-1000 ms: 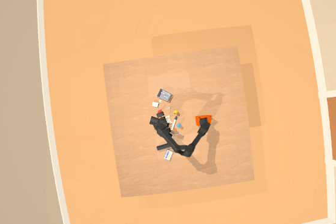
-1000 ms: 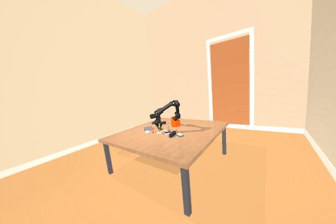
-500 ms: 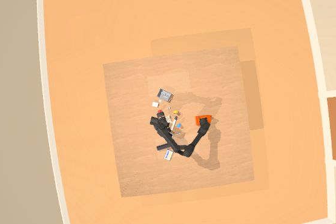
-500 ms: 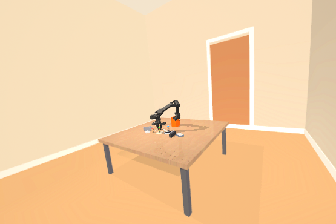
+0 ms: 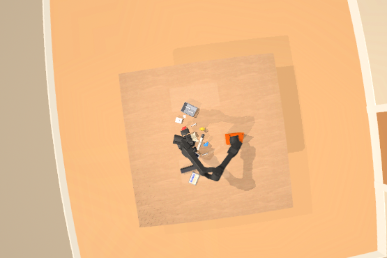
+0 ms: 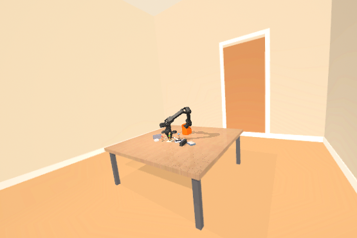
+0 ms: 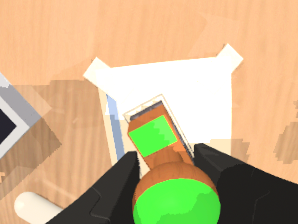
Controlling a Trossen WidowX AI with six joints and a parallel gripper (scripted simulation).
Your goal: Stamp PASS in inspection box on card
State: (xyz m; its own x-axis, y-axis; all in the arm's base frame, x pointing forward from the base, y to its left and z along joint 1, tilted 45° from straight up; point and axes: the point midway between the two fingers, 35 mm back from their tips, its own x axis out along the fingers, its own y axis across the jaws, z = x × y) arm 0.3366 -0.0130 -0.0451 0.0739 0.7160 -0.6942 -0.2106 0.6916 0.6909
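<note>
Now: gripper tip 30 mm above the white card, 10 mm to the left of it and 10 mm past it. Round my gripper tip: ink pad 120 mm to the left, 20 mm below, 10 mm behind; then white cylinder 90 mm behind, 20 mm below, 10 mm to the left; then red stamp 100 mm to the right, 20 mm ahead, 10 mm below.
</note>
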